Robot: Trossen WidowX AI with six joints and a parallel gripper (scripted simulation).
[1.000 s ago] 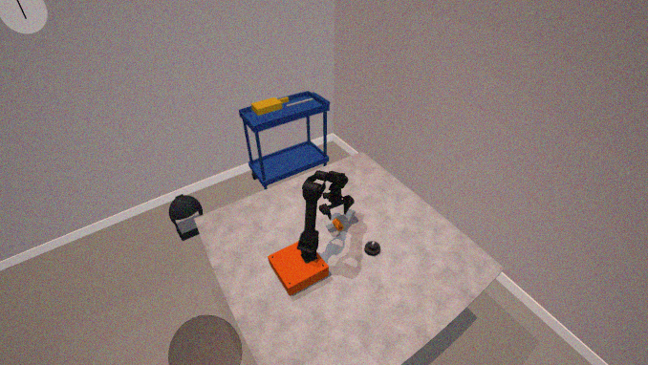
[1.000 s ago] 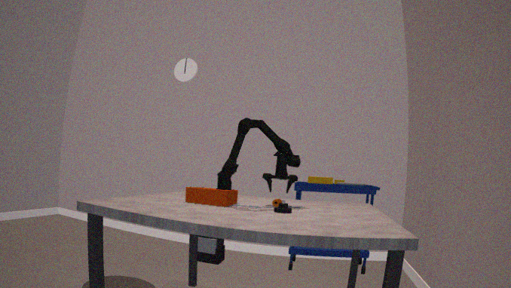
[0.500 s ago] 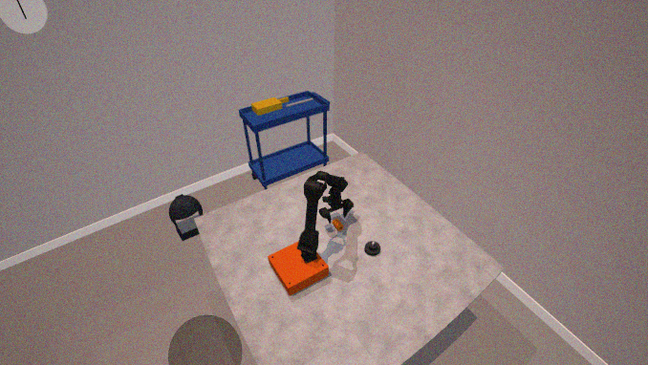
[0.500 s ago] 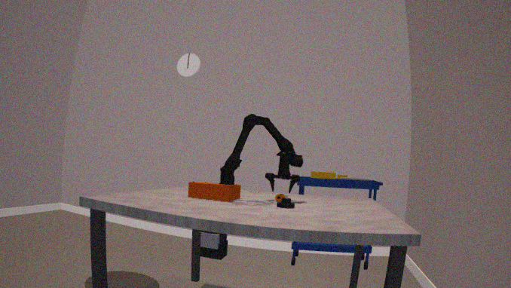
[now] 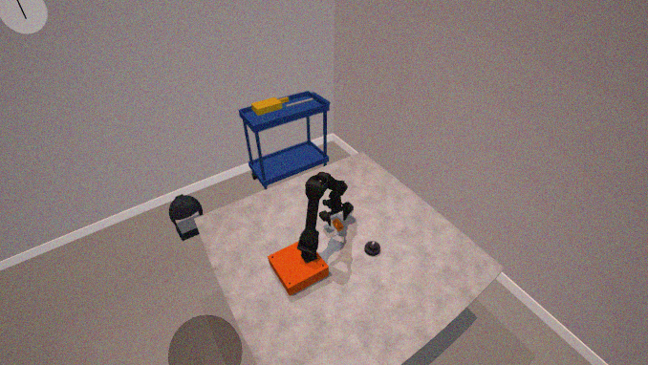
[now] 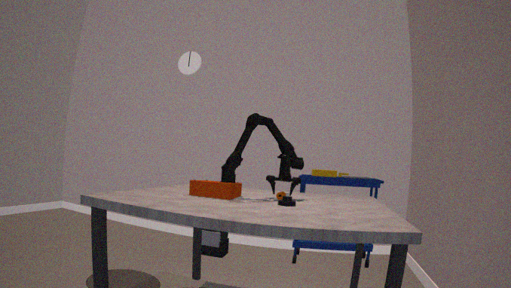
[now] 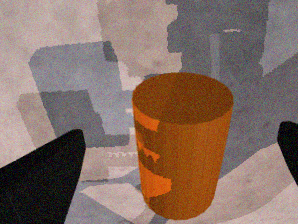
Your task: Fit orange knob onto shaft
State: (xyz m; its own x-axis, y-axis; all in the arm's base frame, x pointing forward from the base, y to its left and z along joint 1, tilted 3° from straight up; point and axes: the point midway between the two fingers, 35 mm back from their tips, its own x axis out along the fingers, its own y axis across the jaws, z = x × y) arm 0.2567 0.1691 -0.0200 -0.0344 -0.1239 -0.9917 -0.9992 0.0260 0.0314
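Now: gripper tip right at the orange knob. The rest, counted from my gripper tip: pedestal 80 mm ahead, 240 mm to the right, 10 mm above.
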